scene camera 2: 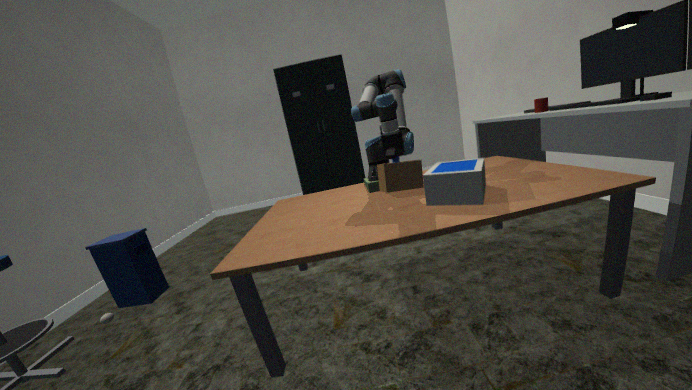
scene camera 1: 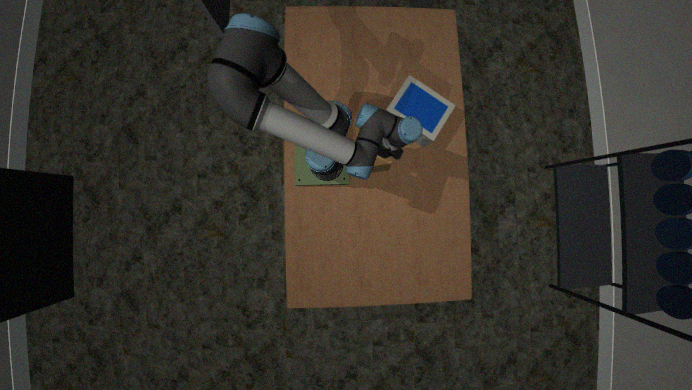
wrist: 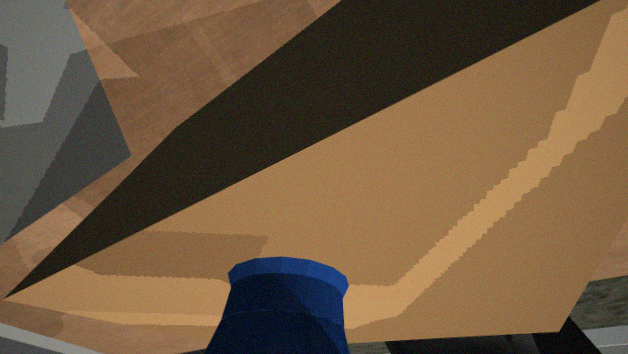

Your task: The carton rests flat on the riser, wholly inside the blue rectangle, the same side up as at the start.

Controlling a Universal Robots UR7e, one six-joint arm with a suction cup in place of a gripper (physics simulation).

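Frame: origin at the arm's base, x back, y right, z up, level; centimetres.
Seen in the pictures: hand, tool point: (scene camera 2: 396, 164) (wrist: 294, 266).
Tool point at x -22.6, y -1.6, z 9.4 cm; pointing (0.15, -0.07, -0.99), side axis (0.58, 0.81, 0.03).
A point is followed by its place in that frame.
The brown carton (scene camera 2: 399, 176) @[x -27.6, y -0.2, z 4.5 cm] (wrist: 373, 185) stands on the wooden table (scene camera 1: 377, 251) @[x -16.8, y 43.9, z -4.7 cm] (scene camera 2: 314, 227) @[x -40.4, y 41.9, z -4.7 cm], just left of the grey riser (scene camera 2: 454, 191) @[x -55.2, y -9.5, z 0.5 cm] (wrist: 25, 66) @[x -35.9, y -12.6, z -0.3 cm]. The riser's top bears the blue rectangle (scene camera 1: 421, 107) @[x -45.5, y -17.4, z 7.3 cm] (scene camera 2: 454, 166) @[x -45.9, y -16.6, z 7.3 cm], which has nothing on it. My blue suction cup (wrist: 287, 268) sits on the carton's top face, near one edge, with the suction holding the carton. In the overhead view the arm's wrist (scene camera 1: 387, 131) @[x -20.0, y -0.1, z 38.7 cm] covers the carton, right beside the riser's lower left corner.
The arm's green base plate (scene camera 1: 302, 174) @[x 11.8, y 2.7, z -0.7 cm] is at the table's left edge. A desk (scene camera 2: 605, 125) with a monitor stands to the right, a black cabinet (scene camera 2: 316, 125) behind, a blue bin (scene camera 2: 128, 266) on the floor, and a rack (scene camera 1: 580, 223) beside the table.
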